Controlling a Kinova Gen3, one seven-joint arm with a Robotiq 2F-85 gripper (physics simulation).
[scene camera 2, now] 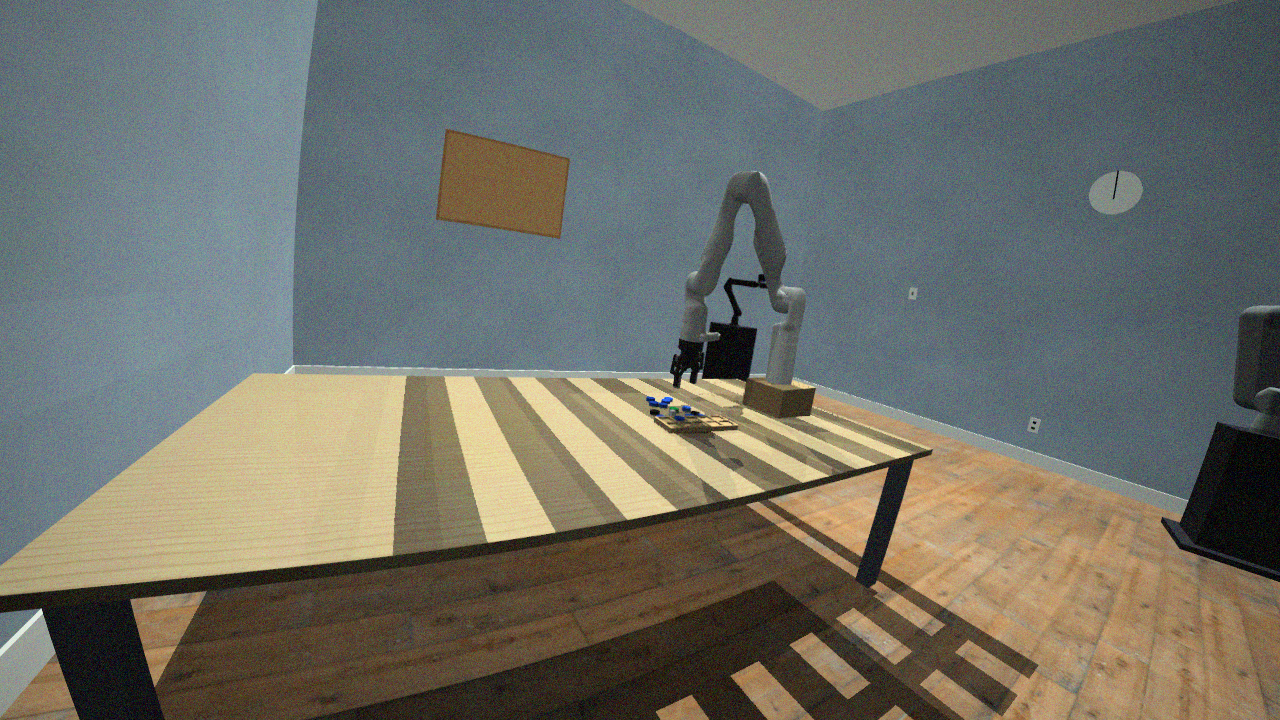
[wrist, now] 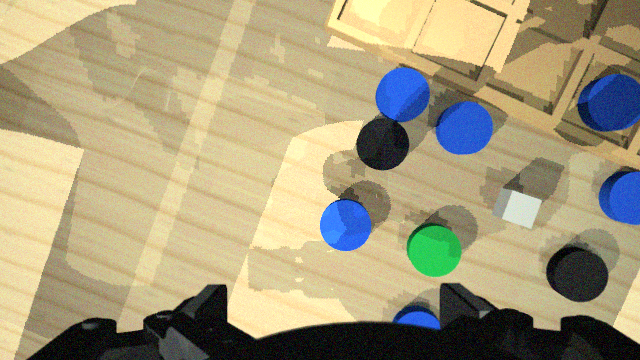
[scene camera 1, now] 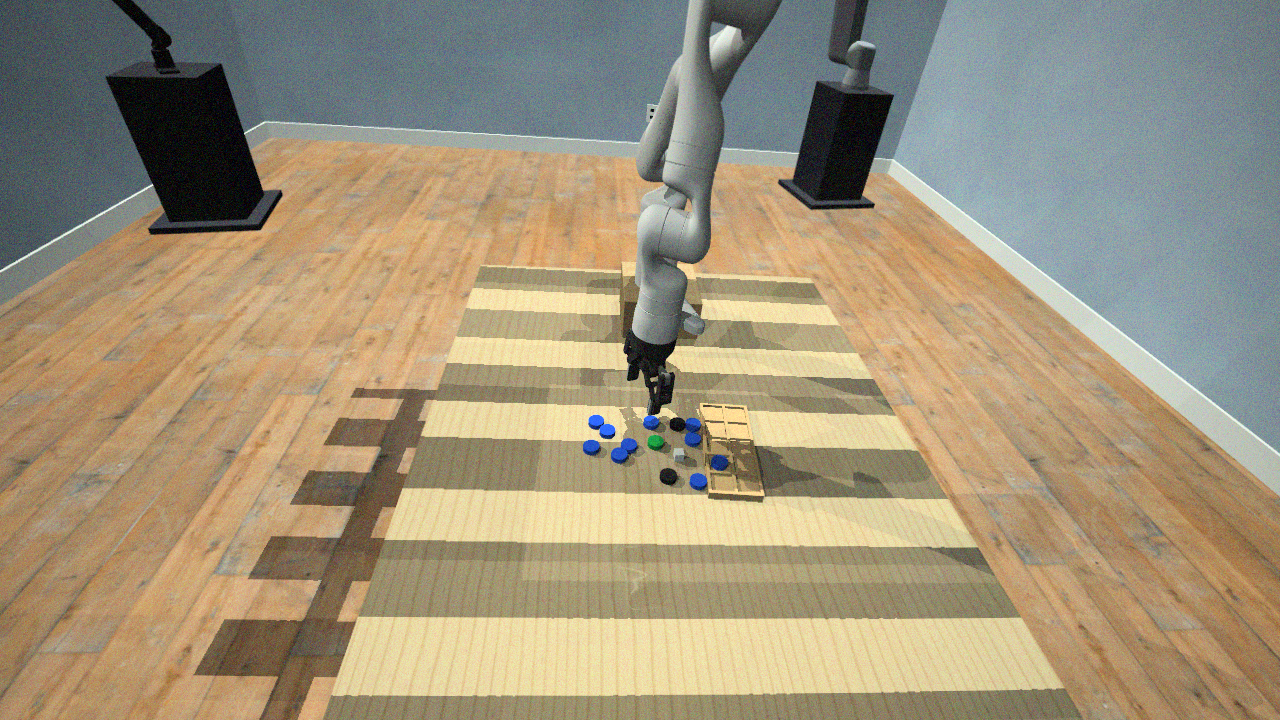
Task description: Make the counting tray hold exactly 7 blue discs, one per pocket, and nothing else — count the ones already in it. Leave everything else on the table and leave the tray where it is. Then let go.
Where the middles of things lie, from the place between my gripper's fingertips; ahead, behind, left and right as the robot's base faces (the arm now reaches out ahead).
My gripper is now 5 cm short of the green disc [wrist: 434, 250], 2 cm to the right of it and 7 cm above it. The rest, counted from my hand: wooden counting tray [scene camera 1: 725, 429] (9 cm ahead, 14 cm to the left, 7 cm below); then small white cube [wrist: 512, 206] (9 cm ahead, 5 cm to the left, 7 cm below).
